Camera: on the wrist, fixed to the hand. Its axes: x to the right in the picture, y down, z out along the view.
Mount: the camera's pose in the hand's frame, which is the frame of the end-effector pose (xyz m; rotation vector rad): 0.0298 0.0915 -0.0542 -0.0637 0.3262 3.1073
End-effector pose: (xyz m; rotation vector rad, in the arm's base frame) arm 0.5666 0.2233 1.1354 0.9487 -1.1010 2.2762
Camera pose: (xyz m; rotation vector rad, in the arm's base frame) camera 0.4677 0.2157 1.0869 1.0487 0.7340 -0.5470
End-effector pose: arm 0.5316 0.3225 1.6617 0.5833 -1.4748 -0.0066
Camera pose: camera 0.5543 0.4107 1.7242 -2.0018 -0.5753 2.1241
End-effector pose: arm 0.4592 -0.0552 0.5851 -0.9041 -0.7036 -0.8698
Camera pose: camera 0.5610 -0.0817 0.5515 -0.7433 1.2382 1.7359
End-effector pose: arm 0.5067 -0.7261 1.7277 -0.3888 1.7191 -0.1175
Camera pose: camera 0.4325 -0.6575 1.6832 -2.2839 -0.7501 -1.9420
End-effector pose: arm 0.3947 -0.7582 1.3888 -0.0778 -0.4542 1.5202
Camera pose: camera 0.3261 -0.7108 1.3164 0.6551 -0.2095 -1.5767
